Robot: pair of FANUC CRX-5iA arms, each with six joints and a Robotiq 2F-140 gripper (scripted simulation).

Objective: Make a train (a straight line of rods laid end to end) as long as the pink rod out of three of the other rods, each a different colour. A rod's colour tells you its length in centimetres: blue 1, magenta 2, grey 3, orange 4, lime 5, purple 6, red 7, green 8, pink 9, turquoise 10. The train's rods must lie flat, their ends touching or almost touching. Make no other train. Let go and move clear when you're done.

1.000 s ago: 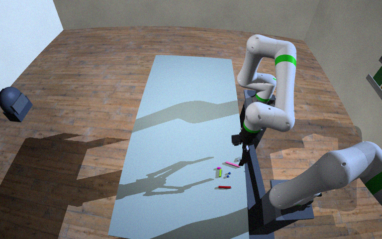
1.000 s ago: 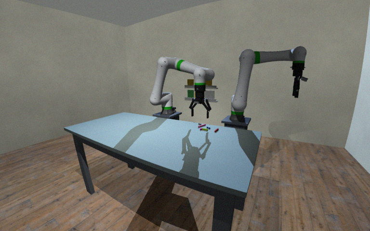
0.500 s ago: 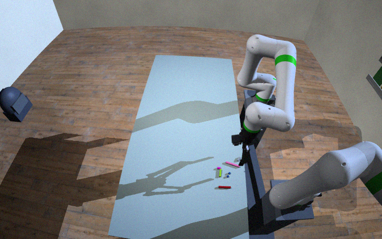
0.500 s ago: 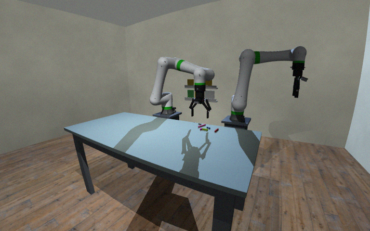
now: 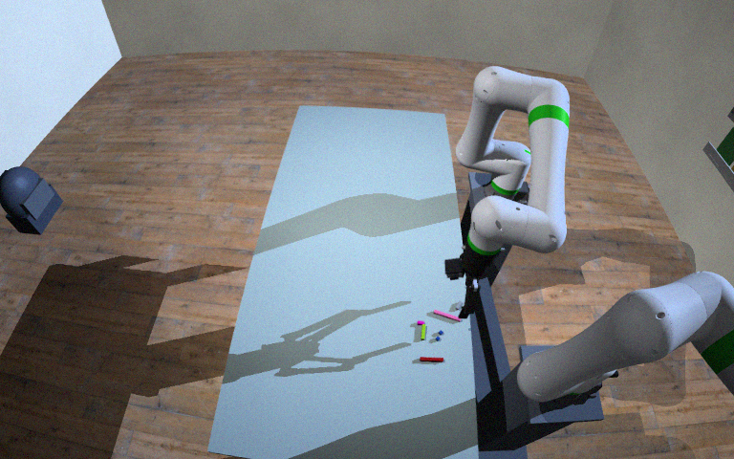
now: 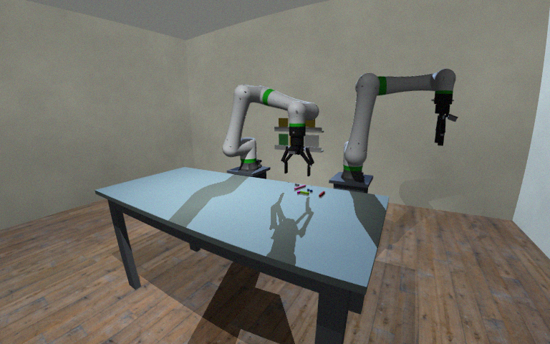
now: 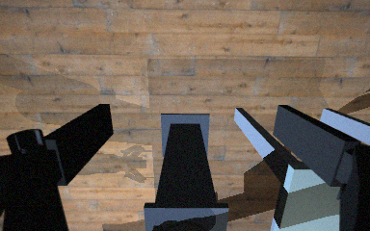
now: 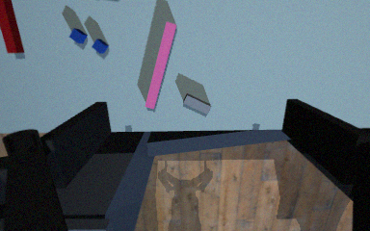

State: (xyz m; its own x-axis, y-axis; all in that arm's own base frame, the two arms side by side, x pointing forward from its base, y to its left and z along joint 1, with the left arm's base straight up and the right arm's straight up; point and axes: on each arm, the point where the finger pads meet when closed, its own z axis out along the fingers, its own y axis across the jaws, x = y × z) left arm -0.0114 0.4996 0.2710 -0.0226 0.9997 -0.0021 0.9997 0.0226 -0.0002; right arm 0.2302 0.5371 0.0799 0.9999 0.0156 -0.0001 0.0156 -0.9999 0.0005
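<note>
Now: the lime rod 120 mm ahead of my right hand, 80 mm to the left of it and 70 mm below it. Also, from my right hand: grey rod (70 mm below, 10 mm behind); pink rod (70 mm below, 40 mm ahead, 30 mm to the left); magenta rod (120 mm ahead, 70 mm below, 50 mm to the left).
</note>
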